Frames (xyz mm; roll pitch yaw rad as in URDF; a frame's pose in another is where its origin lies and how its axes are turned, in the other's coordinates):
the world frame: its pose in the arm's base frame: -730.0 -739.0 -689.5 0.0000 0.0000 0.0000
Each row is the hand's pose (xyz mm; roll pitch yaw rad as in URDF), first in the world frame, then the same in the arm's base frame.
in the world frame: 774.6 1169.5 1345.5 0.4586 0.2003 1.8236
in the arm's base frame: 44.6 430.5 656.0 0.4586 0.2003 1.8236
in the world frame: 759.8 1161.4 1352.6 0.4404 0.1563 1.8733
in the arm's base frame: 29.8 422.4 663.1 0.4404 0.1563 1.8733
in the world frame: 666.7 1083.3 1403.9 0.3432 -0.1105 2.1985
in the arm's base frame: -63.3 344.3 714.4 0.3432 -0.1105 2.1985
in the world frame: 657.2 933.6 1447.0 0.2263 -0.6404 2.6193
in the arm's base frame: -72.8 194.6 757.5 0.2263 -0.6404 2.6193
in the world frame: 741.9 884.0 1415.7 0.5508 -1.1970 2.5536
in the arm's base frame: 11.9 145.0 726.2 0.5508 -1.1970 2.5536
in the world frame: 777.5 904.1 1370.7 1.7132 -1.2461 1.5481
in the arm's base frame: 47.5 165.1 681.2 1.7132 -1.2461 1.5481
